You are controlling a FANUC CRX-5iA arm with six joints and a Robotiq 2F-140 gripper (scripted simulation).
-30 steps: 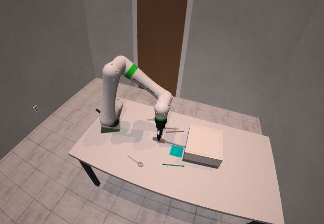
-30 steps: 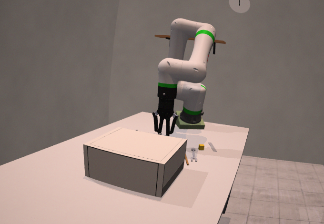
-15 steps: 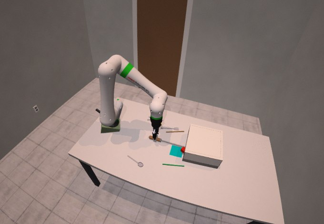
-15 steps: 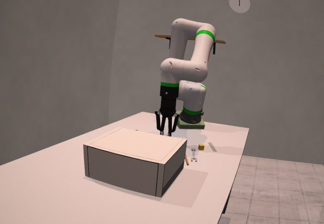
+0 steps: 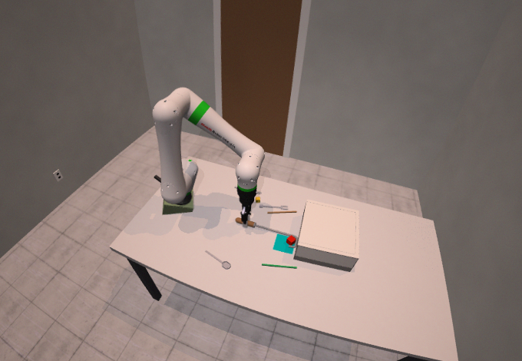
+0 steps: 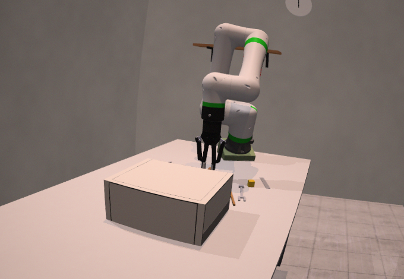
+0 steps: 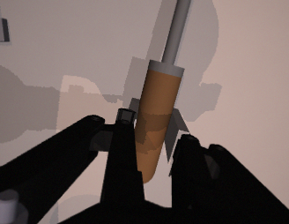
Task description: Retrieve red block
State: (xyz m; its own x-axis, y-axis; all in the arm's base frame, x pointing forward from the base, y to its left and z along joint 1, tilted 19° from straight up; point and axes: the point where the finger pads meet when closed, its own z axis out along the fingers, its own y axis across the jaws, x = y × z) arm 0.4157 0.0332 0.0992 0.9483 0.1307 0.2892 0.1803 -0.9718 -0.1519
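Now: the hook tool 13 cm ahead of my hand, 2 cm below it and 1 cm to the right of it. Round my hand: brown stick 18 cm to the left, 14 cm ahead, 3 cm below; yellow cube 19 cm to the left, 3 cm below, 2 cm behind; grey wrench 20 cm to the left, 8 cm ahead, 3 cm below.
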